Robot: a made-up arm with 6 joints.
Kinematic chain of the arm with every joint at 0, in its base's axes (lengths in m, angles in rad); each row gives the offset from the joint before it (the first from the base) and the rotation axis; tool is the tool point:
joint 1: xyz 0 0 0.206 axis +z
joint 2: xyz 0 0.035 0 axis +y
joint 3: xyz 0 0 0.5 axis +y
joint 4: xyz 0 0 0.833 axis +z
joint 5: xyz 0 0 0 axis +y
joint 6: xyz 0 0 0.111 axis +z
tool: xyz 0 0 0
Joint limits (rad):
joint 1: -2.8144..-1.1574
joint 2: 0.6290..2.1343
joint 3: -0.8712..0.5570
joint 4: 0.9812..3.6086
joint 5: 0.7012..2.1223
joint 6: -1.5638..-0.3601
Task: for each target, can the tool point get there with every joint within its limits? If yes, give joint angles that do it. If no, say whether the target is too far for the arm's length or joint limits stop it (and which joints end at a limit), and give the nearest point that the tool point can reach.
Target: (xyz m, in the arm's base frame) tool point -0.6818 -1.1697 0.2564
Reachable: yes | joints -2.1651 1.3345 0.4192 2.6013 1.3014 -0.8707
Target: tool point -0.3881 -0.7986 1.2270
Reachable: yes | joints -2.0630 1.0898 -0.4813 3.1374 0.9037 -1.2906
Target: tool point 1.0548 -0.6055 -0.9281
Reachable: no: too far | nearest point 0.4867 -0.7568 -0.7882 | short by 0.604 m
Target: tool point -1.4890 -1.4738 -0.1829
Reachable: no: too far | nearest point -0.9936 -0.9834 -0.0535 | short by 0.709 m
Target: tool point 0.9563 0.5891 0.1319
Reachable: no: joint limits stop it (at a limit: joint 1, joint 2, joint 3, joint 5) | nearest point 0.1359 -0.0131 1.3522 | short by 1.589 m
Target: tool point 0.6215 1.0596 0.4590
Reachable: no: joint limits stop it (at a limit: joint 1, joint 2, joint 3) | nearest point 0.1086 0.0070 1.3517 | short by 1.472 m
